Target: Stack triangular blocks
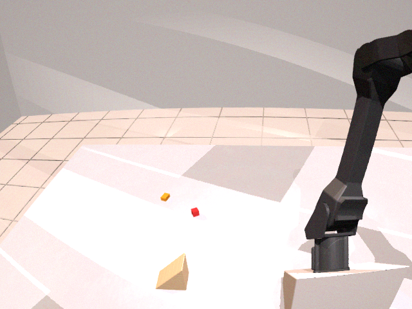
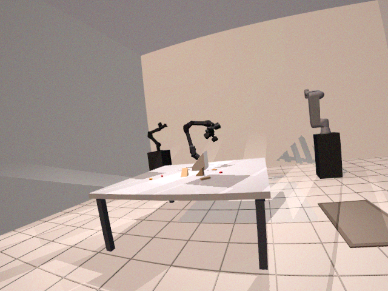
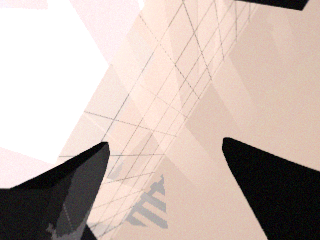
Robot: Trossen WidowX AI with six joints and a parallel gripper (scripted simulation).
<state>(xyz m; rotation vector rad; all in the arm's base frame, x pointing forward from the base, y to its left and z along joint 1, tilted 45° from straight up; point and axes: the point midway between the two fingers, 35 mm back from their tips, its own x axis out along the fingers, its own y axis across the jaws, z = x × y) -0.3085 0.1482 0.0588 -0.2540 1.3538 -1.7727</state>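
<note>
Now: the tan triangular block 610 mm ahead of my gripper tip, 80 mm to the right of it and 270 mm below it. The rest, counted from my gripper tip: wooden stick: 770 mm ahead, 180 mm to the left, 280 mm below; then small red cube: 640 mm ahead, 310 mm to the right, 270 mm below.
</note>
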